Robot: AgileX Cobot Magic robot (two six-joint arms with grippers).
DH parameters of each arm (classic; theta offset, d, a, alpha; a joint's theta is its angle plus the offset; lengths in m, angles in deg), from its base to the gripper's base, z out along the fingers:
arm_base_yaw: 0 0.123 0 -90
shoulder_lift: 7.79 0 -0.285 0
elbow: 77.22 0 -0.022 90
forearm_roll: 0 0.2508 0 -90
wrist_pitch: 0 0 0.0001 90
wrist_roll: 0 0.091 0 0
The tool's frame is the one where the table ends.
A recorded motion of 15 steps. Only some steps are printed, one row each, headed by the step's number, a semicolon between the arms.
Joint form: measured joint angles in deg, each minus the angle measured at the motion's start. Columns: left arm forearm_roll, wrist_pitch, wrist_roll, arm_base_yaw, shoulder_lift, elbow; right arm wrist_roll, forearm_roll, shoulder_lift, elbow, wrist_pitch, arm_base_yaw.
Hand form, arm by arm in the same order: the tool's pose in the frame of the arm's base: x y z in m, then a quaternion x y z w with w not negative. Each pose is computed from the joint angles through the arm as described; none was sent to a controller.
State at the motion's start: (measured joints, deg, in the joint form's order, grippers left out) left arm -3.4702 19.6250 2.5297 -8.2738 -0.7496 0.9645; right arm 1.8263 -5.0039 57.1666 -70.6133 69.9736 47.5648
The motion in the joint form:
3: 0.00 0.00 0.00 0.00 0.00 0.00; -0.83 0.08 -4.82 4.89 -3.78 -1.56
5: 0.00 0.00 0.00 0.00 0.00 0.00; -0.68 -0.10 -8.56 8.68 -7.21 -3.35
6: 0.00 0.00 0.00 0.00 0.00 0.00; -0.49 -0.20 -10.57 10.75 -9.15 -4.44
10: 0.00 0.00 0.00 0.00 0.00 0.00; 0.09 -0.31 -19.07 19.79 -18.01 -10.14
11: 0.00 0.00 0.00 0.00 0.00 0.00; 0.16 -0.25 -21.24 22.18 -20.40 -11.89
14: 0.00 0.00 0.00 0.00 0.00 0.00; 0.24 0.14 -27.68 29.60 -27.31 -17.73
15: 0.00 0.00 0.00 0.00 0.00 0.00; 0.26 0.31 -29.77 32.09 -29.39 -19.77
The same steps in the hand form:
3: 0.0524 -0.0095 0.1774 0.05825 0.79022 -0.05596 0.60748; 0.1094 0.1030 0.4028 -0.35868 0.86041 0.10398 0.34674
5: 0.0524 -0.0095 0.1774 0.05825 0.79022 -0.05596 0.60748; 0.1041 0.0912 0.3966 -0.34132 0.85554 0.10817 0.37396
6: 0.0524 -0.0095 0.1774 0.05825 0.79022 -0.05596 0.60748; 0.1014 0.0851 0.3928 -0.33022 0.85292 0.11018 0.38903
10: 0.0524 -0.0095 0.1774 0.05825 0.79022 -0.05596 0.60748; 0.0905 0.0609 0.3739 -0.27705 0.83846 0.11425 0.45517
11: 0.0524 -0.0095 0.1774 0.05825 0.79022 -0.05596 0.60748; 0.0878 0.0552 0.3682 -0.26199 0.83389 0.11361 0.47232
14: 0.0524 -0.0095 0.1774 0.05825 0.79022 -0.05596 0.60748; 0.0798 0.0397 0.3480 -0.21442 0.82048 0.10586 0.51925
15: 0.0524 -0.0095 0.1774 0.05825 0.79022 -0.05596 0.60748; 0.0771 0.0352 0.3404 -0.19835 0.81651 0.10151 0.53260

